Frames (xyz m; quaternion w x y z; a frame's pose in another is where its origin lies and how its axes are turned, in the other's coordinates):
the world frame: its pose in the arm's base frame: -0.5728 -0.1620 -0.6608 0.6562 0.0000 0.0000 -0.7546
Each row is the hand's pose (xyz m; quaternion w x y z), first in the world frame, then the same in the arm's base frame.
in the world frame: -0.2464 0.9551 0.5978 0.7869 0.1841 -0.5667 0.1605
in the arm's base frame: 0.4073 -0.0506 -0.0630 0.6375 -0.3068 -0.5108 -0.4885
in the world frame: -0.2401 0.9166 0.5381 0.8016 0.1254 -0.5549 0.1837
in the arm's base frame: 0.3683 -0.0515 -0.1227 0.6646 -0.3364 -0.4588 -0.4844
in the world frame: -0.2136 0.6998 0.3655 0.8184 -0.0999 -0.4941 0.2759
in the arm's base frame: 0.1499 -0.0476 -0.2953 0.7452 -0.4384 -0.2488 -0.4365
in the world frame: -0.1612 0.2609 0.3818 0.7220 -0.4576 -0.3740 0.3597
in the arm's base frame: -0.2920 -0.0386 -0.2790 0.7452 -0.5825 0.0999 -0.3088
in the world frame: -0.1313 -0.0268 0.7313 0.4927 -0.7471 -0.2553 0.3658
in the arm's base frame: -0.5811 -0.0283 0.0705 0.5994 -0.6829 0.3962 -0.1318
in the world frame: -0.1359 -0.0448 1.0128 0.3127 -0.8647 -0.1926 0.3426
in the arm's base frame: -0.5983 -0.0212 0.3520 0.4637 -0.7128 0.5261 -0.0111
